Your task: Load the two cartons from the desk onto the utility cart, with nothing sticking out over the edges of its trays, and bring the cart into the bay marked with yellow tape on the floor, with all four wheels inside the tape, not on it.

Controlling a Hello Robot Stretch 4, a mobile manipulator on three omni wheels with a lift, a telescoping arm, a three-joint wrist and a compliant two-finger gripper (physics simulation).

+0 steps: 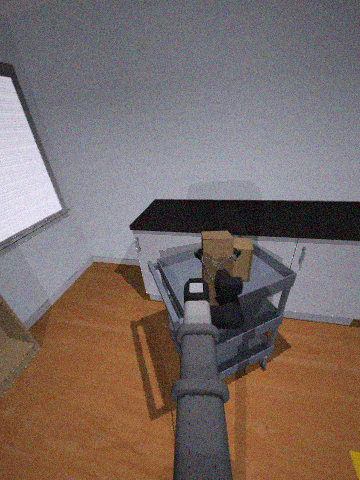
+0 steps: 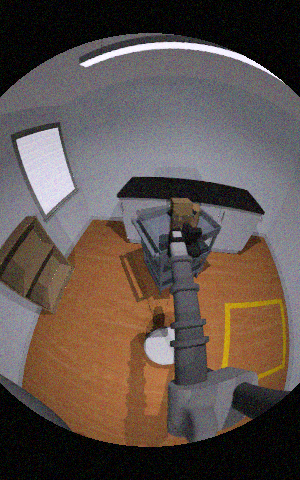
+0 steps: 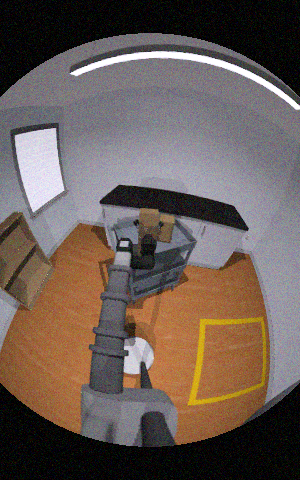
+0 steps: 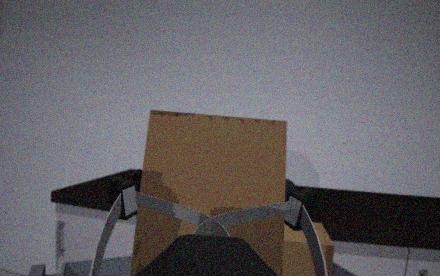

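My gripper is shut on a tall brown carton, one finger on each side. It holds the carton upright over the top tray of the grey utility cart; the carton's lower end is hidden, so I cannot tell whether it touches the tray. The second, shorter-looking carton stands on the top tray, behind and right of the held one. The yellow tape bay lies on the floor at the right, apart from the cart.
A white cabinet with a dark top stands close behind the cart, along the wall. A brown shelf unit is at the left. A white round disc shows on the floor in front of the cart.
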